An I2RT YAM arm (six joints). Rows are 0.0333 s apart.
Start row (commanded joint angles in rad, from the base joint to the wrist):
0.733 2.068 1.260 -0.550 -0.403 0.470
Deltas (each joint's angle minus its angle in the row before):
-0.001 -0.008 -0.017 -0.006 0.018 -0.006
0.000 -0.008 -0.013 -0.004 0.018 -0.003
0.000 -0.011 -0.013 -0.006 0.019 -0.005
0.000 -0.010 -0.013 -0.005 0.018 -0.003
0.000 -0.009 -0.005 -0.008 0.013 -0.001
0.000 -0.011 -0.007 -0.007 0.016 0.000
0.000 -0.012 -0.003 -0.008 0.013 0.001
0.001 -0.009 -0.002 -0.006 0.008 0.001
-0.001 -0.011 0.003 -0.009 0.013 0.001
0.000 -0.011 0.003 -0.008 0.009 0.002
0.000 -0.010 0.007 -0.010 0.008 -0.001
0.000 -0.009 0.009 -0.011 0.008 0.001
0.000 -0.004 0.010 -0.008 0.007 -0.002
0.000 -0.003 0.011 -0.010 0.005 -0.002
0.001 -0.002 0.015 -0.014 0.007 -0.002
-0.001 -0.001 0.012 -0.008 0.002 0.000
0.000 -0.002 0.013 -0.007 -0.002 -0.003
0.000 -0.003 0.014 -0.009 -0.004 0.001
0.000 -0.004 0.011 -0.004 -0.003 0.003
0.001 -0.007 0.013 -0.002 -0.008 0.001
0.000 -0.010 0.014 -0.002 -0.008 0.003
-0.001 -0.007 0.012 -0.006 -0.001 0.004
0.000 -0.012 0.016 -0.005 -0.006 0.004
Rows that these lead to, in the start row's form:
0.732 2.060 1.243 -0.556 -0.385 0.464
0.732 2.052 1.230 -0.560 -0.367 0.461
0.732 2.041 1.217 -0.566 -0.348 0.456
0.732 2.031 1.204 -0.571 -0.330 0.453
0.732 2.022 1.199 -0.579 -0.317 0.452
0.732 2.011 1.192 -0.586 -0.301 0.452
0.732 1.999 1.189 -0.594 -0.288 0.453
0.733 1.990 1.187 -0.600 -0.280 0.454
0.732 1.979 1.190 -0.609 -0.267 0.455
0.732 1.968 1.193 -0.617 -0.258 0.457
0.732 1.958 1.200 -0.627 -0.250 0.456
0.732 1.949 1.209 -0.638 -0.242 0.457
0.732 1.945 1.219 -0.646 -0.235 0.455
0.732 1.942 1.230 -0.656 -0.230 0.453
0.733 1.940 1.245 -0.670 -0.223 0.451
0.732 1.939 1.257 -0.678 -0.221 0.451
0.732 1.937 1.270 -0.685 -0.223 0.448
0.732 1.934 1.284 -0.694 -0.227 0.449
0.732 1.930 1.295 -0.698 -0.230 0.452
0.733 1.923 1.308 -0.700 -0.238 0.453
0.733 1.913 1.322 -0.702 -0.246 0.456
0.732 1.906 1.334 -0.708 -0.247 0.460
0.732 1.894 1.350 -0.713 -0.253 0.464

